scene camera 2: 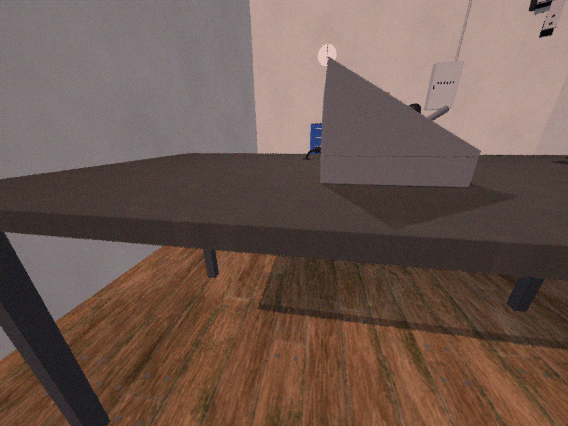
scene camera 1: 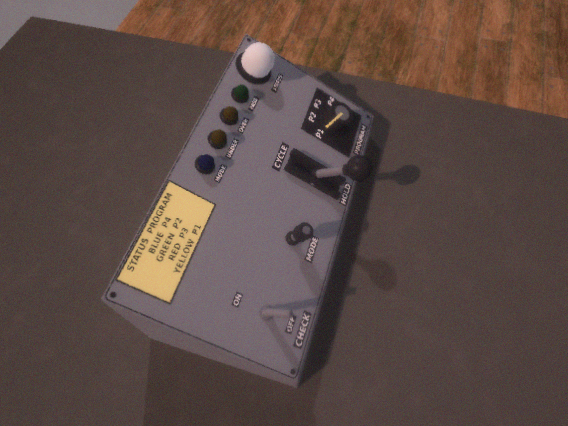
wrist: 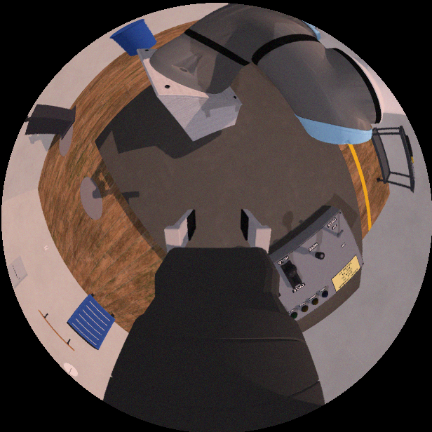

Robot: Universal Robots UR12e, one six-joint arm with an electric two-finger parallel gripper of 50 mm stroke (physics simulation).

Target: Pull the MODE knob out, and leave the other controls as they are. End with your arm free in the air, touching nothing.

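Places are measured from the arm's base along level axes (x ahead, y left, z up), in centimetres.
Pixels of known places: gripper, between the fingertips: (scene camera 2: 546,32).
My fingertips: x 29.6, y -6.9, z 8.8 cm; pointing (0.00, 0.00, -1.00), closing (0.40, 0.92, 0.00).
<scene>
Ahead of a thing's pixels: the offset from my fingertips to its top centre. "*": to the spot under its first point. Level surfaces: height alone.
The MODE knob {dy +23.9, dx +30.3, dz -18.1 cm} (scene camera 1: 304,230) (wrist: 320,255) is a small black round knob on the sloped grey panel (scene camera 1: 240,225) (scene camera 2: 380,130) (wrist: 319,274). Its head stands a little off its dark collar. The CHECK toggle {dy +35.8, dx +28.2, dz -18.9 cm} (scene camera 1: 278,313) (scene camera 2: 439,113) (wrist: 335,227) leans toward OFF. The black-balled lever {dy +11.2, dx +28.0, dz -15.6 cm} (scene camera 1: 357,168) (wrist: 291,272) is at the HOLD end of its slot. The PROGRAM dial's yellow pointer {* dy +2.8, dx +36.1, dz -19.5 cm} (scene camera 1: 334,120) points toward P1. My gripper (wrist: 217,218) is open and empty, in the air beside the panel and apart from it. Part of it also shows at the top right in scene camera 2.
A white dome lamp {* dy +4.3, dx +49.3, dz -10.8 cm} (scene camera 1: 258,60) and several small coloured lamps stand along the panel's upper edge. A yellow status label {* dy +36.1, dx +44.7, dz -14.4 cm} (scene camera 1: 166,242) (wrist: 346,273) is beside them. The panel stands on a dark table {dz -32.1 cm} (scene camera 1: 450,300) (scene camera 2: 200,190) (wrist: 280,165). A pale metal bracket (wrist: 205,117) shows near the arm.
</scene>
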